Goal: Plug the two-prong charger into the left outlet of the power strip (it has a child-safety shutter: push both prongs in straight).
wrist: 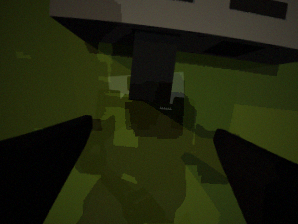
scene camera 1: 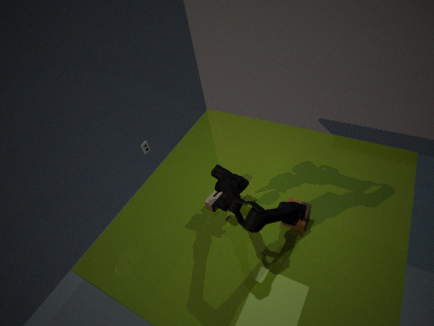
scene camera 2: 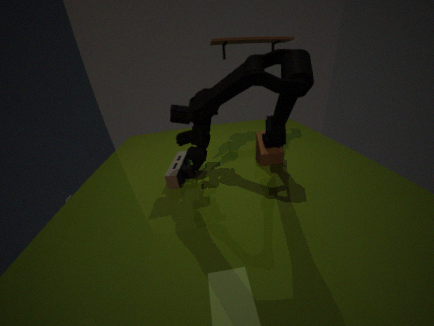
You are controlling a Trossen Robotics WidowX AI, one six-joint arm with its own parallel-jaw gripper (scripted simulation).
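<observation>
A charger (wrist: 154, 54) is visible. My gripper (scene camera 2: 197, 164), seen in the wrist view (wrist: 154, 128) as well, is open and holds nothing.
</observation>
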